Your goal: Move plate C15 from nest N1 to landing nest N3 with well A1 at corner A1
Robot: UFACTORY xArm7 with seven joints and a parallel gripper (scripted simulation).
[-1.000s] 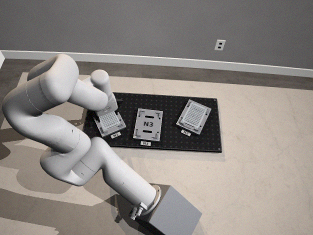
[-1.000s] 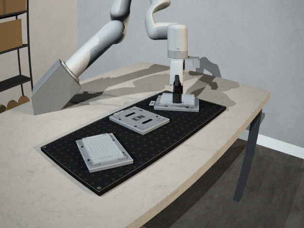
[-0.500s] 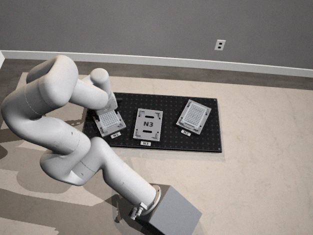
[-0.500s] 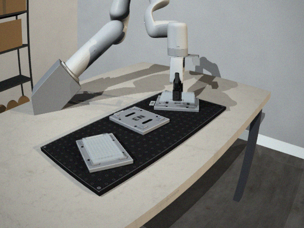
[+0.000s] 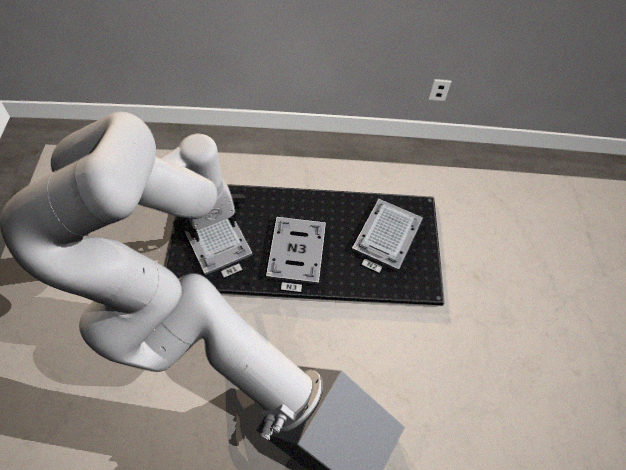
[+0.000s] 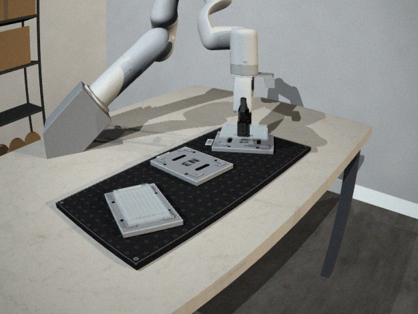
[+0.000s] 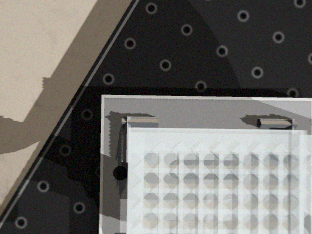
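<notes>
Right now the nest N1 is 4 cm below my hand. From my hand the other things lie so: nest N2: 16 cm ahead, 38 cm to the right, 4 cm below; then nest: 4 cm ahead, 19 cm to the right, 4 cm below.
</notes>
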